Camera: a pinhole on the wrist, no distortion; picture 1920 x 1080 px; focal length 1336.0 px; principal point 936.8 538.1 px. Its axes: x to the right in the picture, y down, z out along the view. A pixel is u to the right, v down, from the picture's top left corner.
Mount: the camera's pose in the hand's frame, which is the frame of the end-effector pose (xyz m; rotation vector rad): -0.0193 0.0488 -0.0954 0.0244 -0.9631 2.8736
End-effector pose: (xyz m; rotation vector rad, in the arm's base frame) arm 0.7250 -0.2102 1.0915 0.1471 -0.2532 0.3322
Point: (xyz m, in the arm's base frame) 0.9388 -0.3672 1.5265
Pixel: 222 156
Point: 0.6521 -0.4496 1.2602
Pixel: 1164 541
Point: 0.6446 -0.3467 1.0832
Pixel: 1541 888
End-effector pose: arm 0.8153 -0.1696 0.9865 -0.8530 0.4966 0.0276
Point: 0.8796 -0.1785 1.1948
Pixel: 944 690
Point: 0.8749 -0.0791 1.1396
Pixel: 993 194
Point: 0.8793 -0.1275 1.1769
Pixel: 976 463
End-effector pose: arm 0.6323 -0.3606 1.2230 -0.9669 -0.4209 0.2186
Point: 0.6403 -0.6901 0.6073
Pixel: behind the camera
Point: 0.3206 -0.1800 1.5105
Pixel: 1267 176
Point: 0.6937 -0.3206 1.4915
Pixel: 261 707
